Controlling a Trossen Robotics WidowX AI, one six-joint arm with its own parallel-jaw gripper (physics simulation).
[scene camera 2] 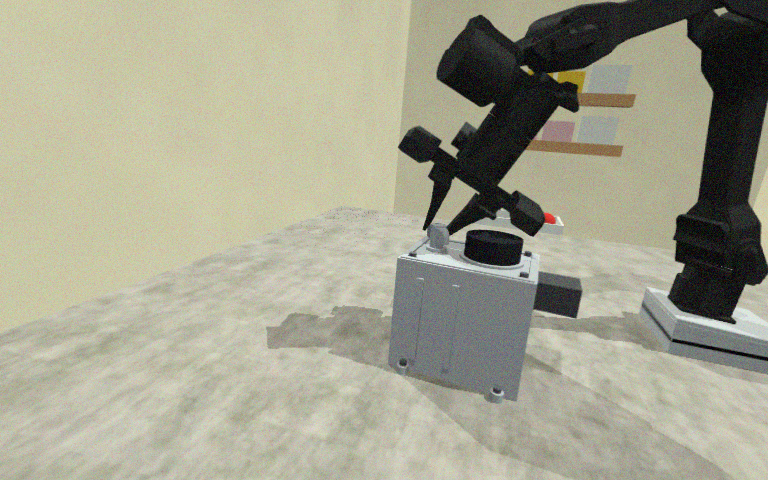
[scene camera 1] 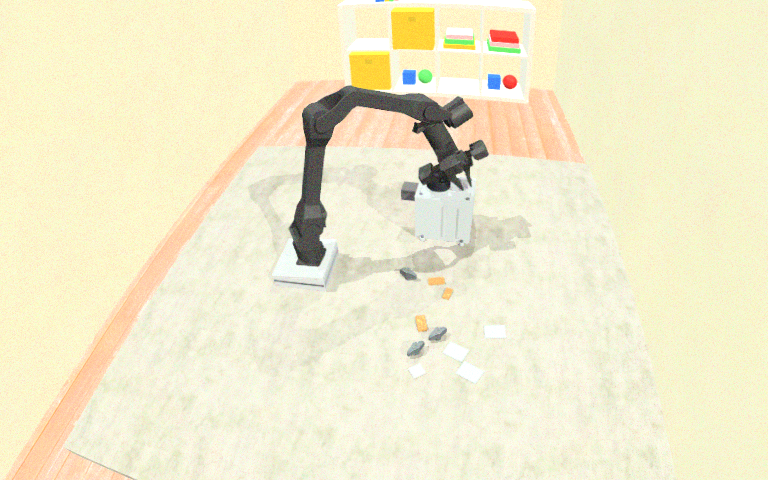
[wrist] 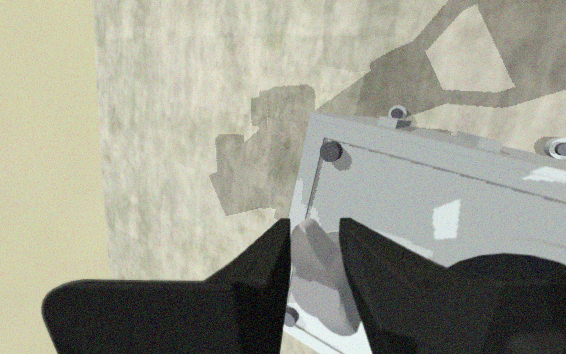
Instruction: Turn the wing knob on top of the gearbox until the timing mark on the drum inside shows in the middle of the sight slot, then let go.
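Where they show: gripper, fingertip midpoint: (scene camera 2: 431, 234) (scene camera 1: 467, 188) (wrist: 314, 228); arm's base, origin of the base link: (scene camera 2: 699, 309) (scene camera 1: 311, 256).
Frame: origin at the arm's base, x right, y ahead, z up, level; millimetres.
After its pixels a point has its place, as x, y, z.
Observation:
The light grey gearbox (scene camera 1: 444, 219) {-165, 314, 29} (scene camera 2: 461, 331) {-288, 306, 18} (wrist: 390, 190) {-190, 344, 88} stands upright on the mat. The grey wing knob (scene camera 2: 437, 236) {-239, 354, 108} (wrist: 320, 280) {-220, 356, 120} is near one edge of its top; in scene camera 1 the arm and fingers hide it. My gripper (scene camera 1: 465, 186) {-211, 367, 102} (scene camera 2: 437, 230) {-211, 367, 102} (wrist: 314, 228) {-211, 367, 102} is tilted over the top and shut on the wing knob, one finger on each side of the wing. Thin vertical lines show on one side wall of the gearbox. I cannot make out the sight slot, the drum or the timing mark in any view.
A black round cap (scene camera 2: 493, 247) {-261, 287, 111} rises from the gearbox top close beside the knob and right finger. A dark block (scene camera 1: 408, 191) {-209, 212, 76} (scene camera 2: 558, 294) {-253, 214, 69} sticks out of one side. Orange pieces (scene camera 1: 436, 281) {-8, 316, -42}, grey pieces (scene camera 1: 407, 273) {-6, 244, -22} and white squares (scene camera 1: 494, 331) {124, 469, -45} lie on the mat (scene camera 1: 538, 396) {283, 576, -48}.

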